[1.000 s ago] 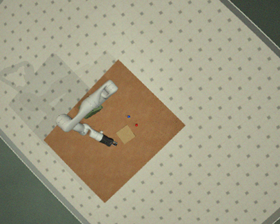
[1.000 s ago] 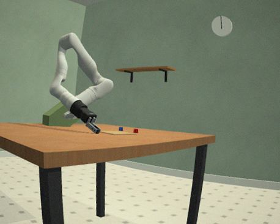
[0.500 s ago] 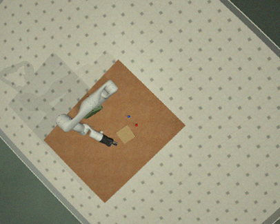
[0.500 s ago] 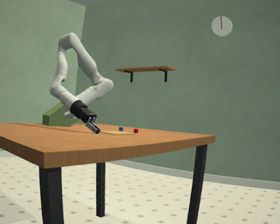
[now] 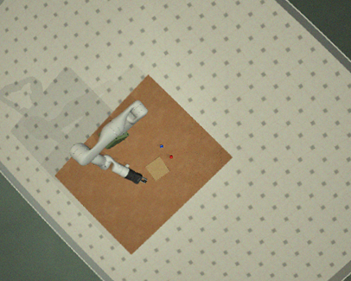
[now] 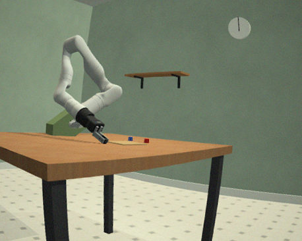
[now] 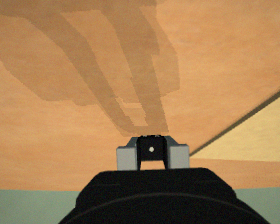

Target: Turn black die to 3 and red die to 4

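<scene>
My gripper is now 14 cm to the right of the tan mat and 2 cm above it. Also, from my hand: blue die 10 cm behind, 28 cm to the left, 1 cm below; black die 1 cm ahead, 1 cm below; red die 1 cm ahead, 28 cm to the left, 1 cm below.
</scene>
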